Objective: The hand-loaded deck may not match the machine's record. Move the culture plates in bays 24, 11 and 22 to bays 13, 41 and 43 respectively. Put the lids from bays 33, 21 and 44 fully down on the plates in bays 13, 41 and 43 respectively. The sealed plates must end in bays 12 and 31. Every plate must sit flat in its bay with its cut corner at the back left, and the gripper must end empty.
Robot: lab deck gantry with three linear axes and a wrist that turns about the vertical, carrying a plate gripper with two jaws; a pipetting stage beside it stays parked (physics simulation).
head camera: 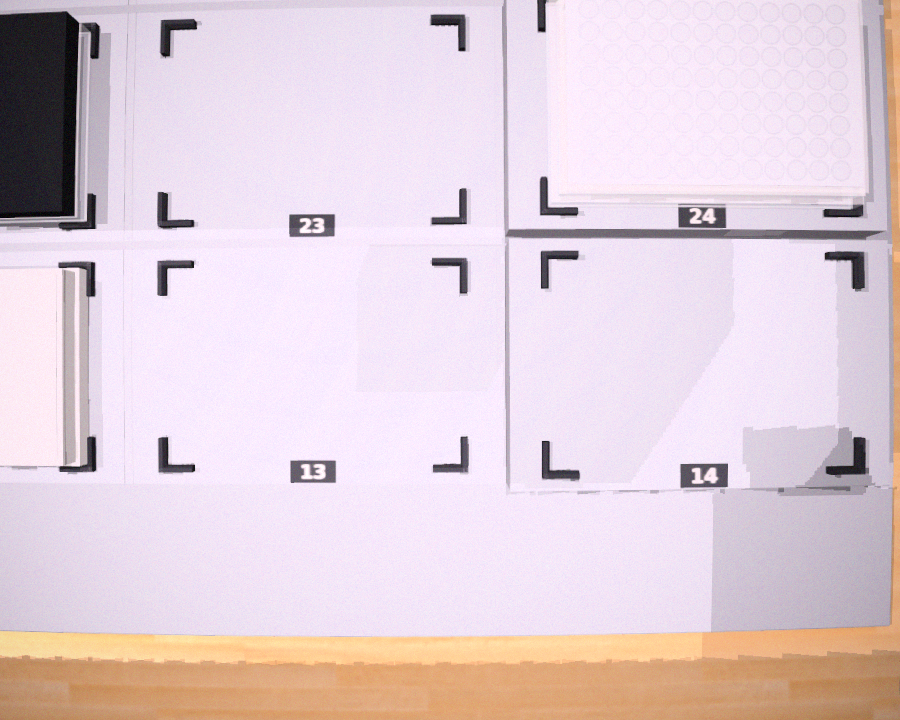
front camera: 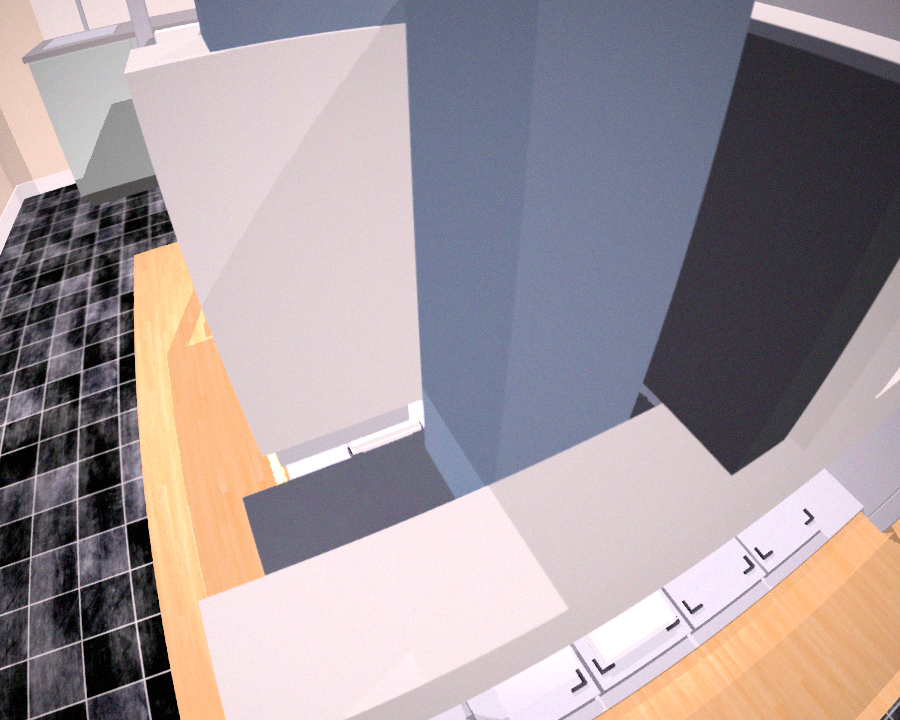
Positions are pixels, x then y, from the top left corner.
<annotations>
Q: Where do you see a white plate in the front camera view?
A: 406,428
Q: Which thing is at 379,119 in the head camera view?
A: A bay 23.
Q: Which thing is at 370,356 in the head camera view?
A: A bay 13.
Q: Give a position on a bay 44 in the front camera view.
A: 782,530
</annotations>
